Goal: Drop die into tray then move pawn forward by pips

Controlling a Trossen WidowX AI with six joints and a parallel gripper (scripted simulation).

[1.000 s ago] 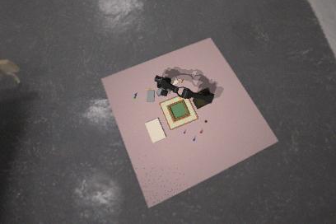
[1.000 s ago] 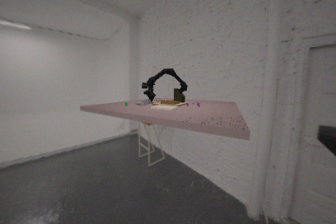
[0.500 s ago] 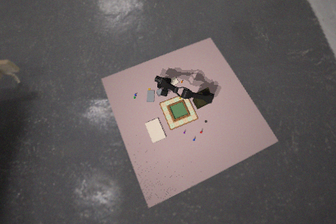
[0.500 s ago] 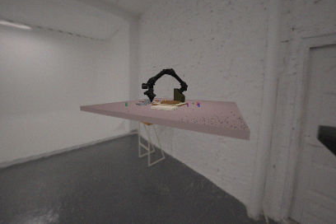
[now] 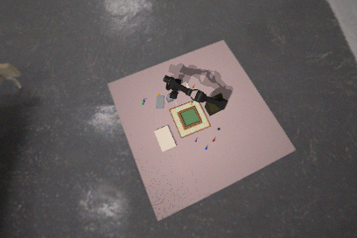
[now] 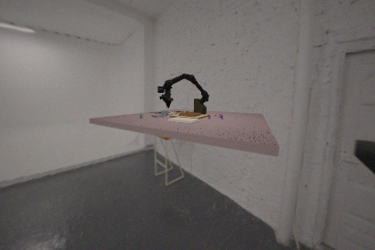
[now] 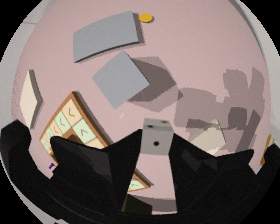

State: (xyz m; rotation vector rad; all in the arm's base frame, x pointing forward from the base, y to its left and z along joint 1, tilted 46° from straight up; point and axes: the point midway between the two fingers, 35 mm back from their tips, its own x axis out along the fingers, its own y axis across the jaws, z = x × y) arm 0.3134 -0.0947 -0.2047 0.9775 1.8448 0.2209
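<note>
My gripper tip is now 11 cm past the yellow pawn, 13 cm to the right of it and 5 cm above it. Round my gripper tip: green tray: 5 cm behind, 24 cm to the left, 7 cm below; grey die: right at my gripper tip; small white card: 11 cm behind, 7 cm to the right, 7 cm below.
</note>
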